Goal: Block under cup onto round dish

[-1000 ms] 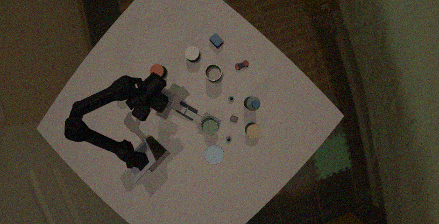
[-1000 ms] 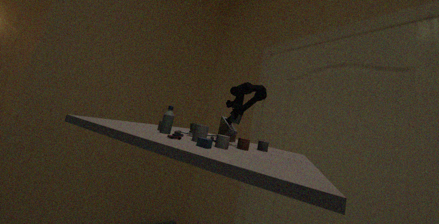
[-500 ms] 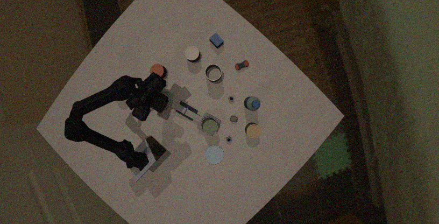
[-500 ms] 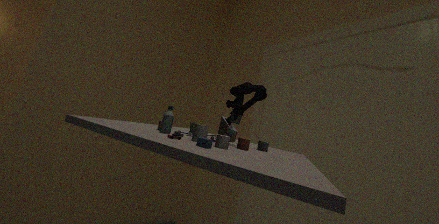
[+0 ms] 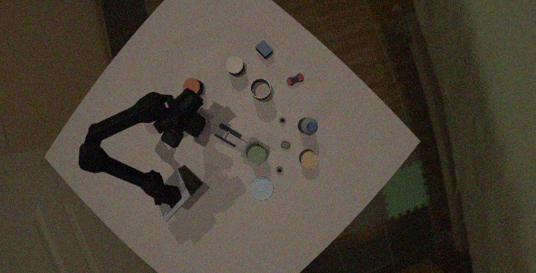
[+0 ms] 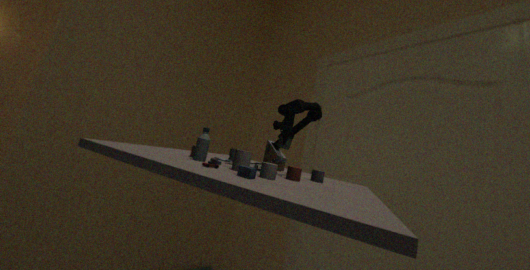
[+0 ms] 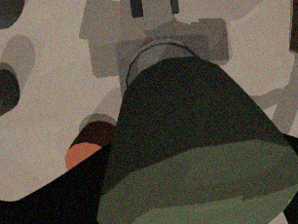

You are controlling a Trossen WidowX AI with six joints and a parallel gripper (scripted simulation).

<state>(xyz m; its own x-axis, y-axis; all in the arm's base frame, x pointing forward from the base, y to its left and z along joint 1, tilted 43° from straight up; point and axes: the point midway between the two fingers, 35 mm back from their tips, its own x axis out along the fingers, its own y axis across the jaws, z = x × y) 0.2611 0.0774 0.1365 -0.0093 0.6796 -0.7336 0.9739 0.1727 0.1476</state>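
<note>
My gripper tip is 10 mm to the left of the teal block and 80 mm above it. Also, from my gripper tip: orange cylinder (100 mm ahead, 100 mm to the left, 130 mm below); then dark cylinder (130 mm behind, 210 mm to the left, 130 mm below); then balance beam (30 mm ahead, 130 mm to the right, 130 mm below).
</note>
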